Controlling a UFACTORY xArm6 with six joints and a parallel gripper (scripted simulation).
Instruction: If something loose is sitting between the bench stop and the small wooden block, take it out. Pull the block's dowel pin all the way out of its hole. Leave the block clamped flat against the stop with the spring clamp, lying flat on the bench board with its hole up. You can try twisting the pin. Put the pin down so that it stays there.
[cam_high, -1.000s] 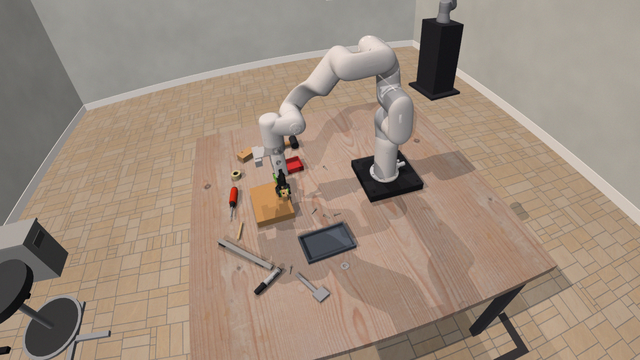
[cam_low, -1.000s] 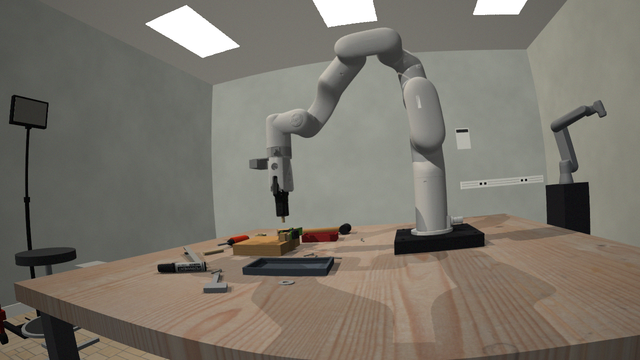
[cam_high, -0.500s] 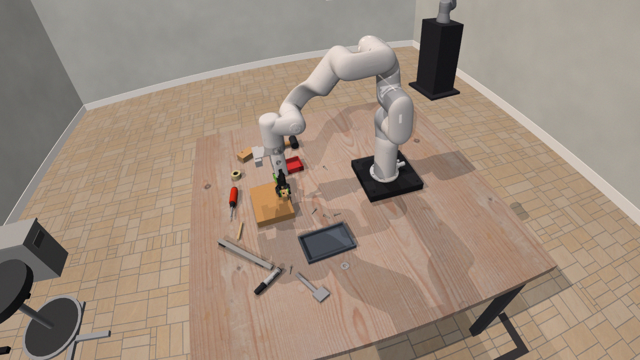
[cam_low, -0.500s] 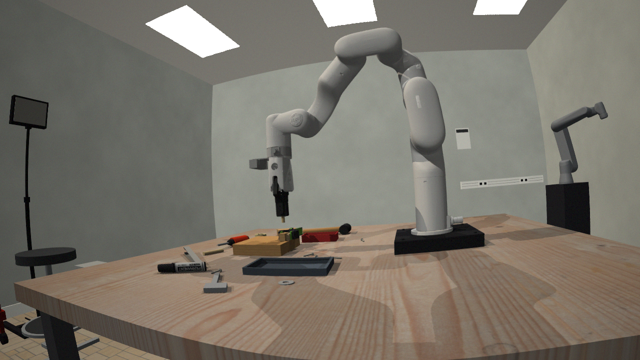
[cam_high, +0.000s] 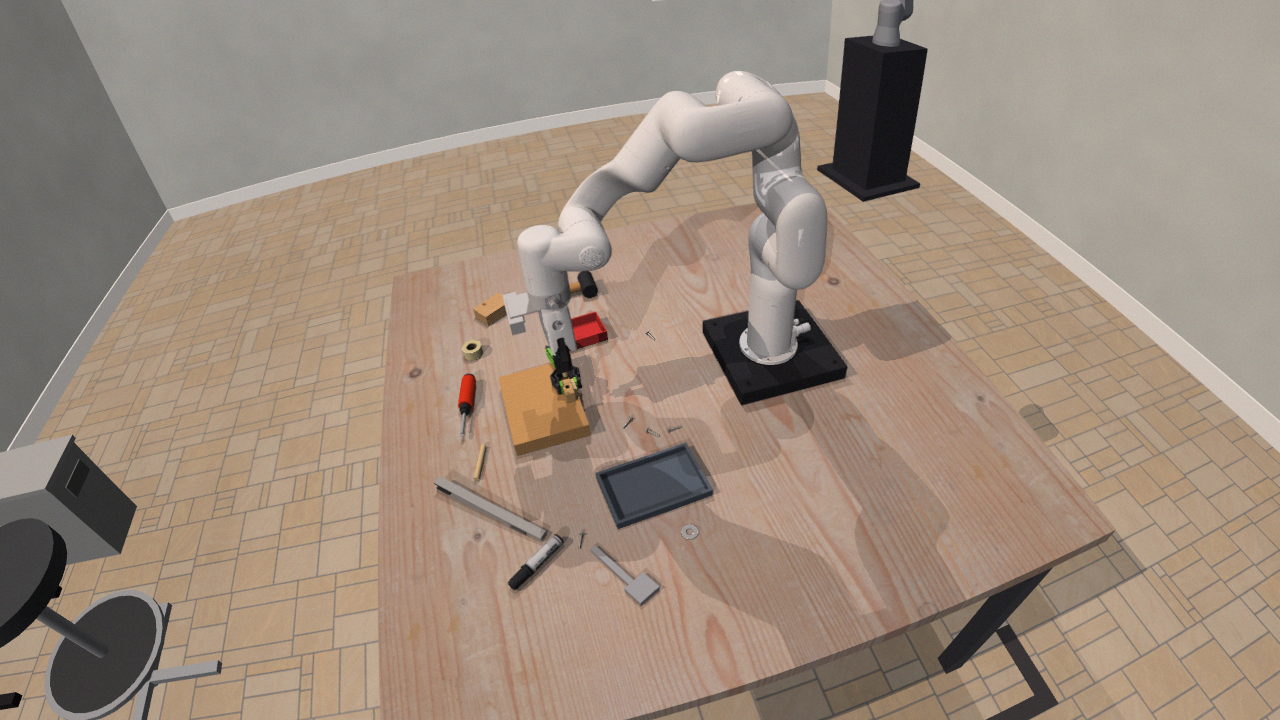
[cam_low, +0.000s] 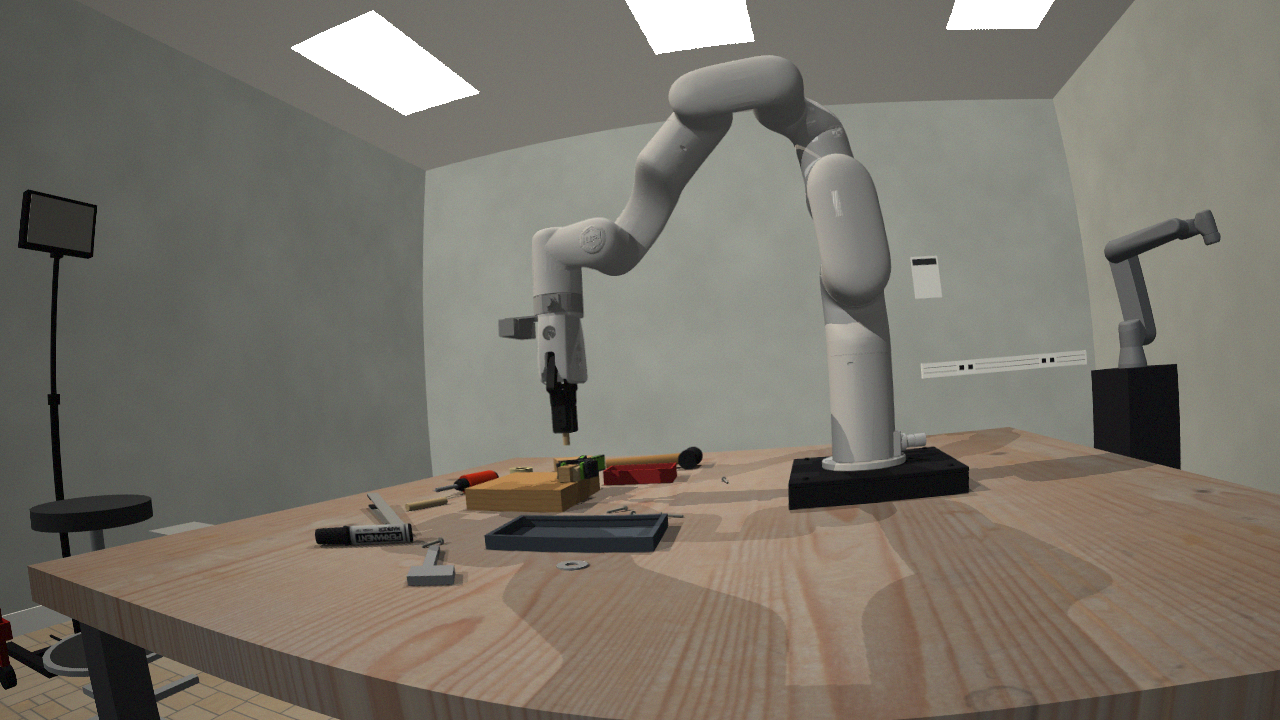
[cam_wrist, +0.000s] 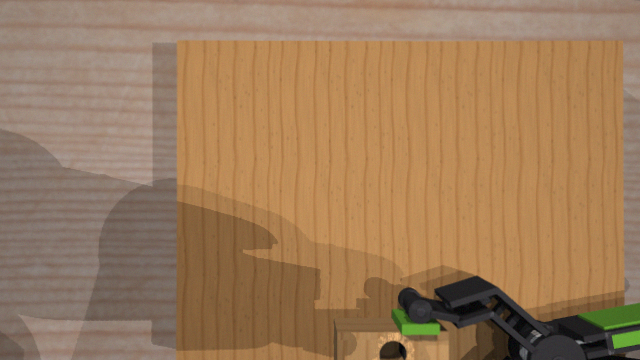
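My hand is 20 cm to the left of the red tray, 12 cm above it and 8 cm past it. Round my hand: small wooden block: 8 cm below; then orange bench board: 10 cm below, 5 cm ahead, 1 cm to the right; then dowel pin: 2 cm below.
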